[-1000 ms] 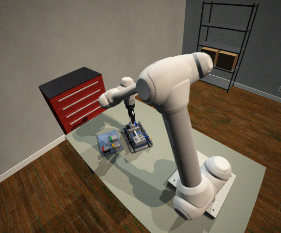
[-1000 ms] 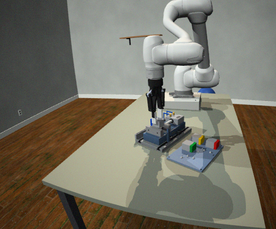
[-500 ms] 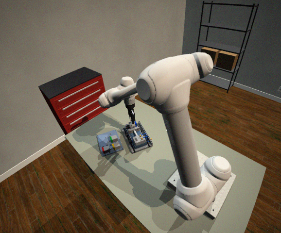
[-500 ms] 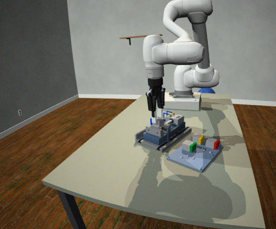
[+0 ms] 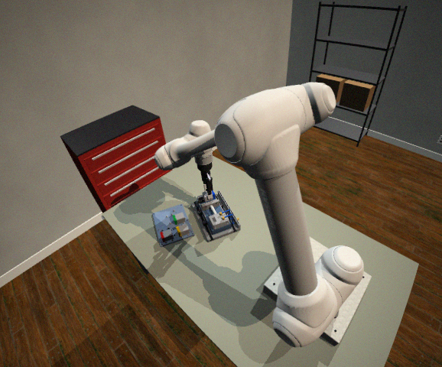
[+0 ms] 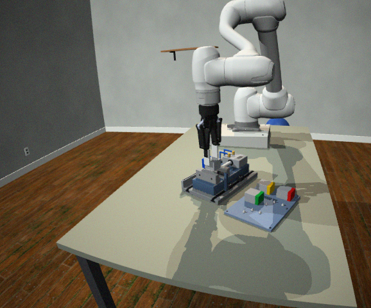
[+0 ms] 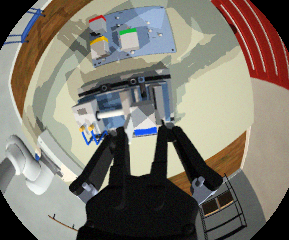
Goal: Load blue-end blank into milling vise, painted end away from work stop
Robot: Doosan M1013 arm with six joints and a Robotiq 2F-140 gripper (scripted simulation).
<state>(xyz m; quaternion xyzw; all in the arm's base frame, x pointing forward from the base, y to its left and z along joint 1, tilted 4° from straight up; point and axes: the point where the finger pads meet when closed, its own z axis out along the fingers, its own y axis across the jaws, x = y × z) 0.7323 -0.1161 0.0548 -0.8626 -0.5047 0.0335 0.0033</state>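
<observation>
The blue-ended blank lies 3 cm below my hand. From my hand the other things lie so: green-ended blank: 9 cm ahead, 18 cm to the left, 13 cm below; then yellow-ended blank: 1 cm ahead, 22 cm to the left, 13 cm below; then infeed plate: 11 cm ahead, 22 cm to the left, 15 cm below.
</observation>
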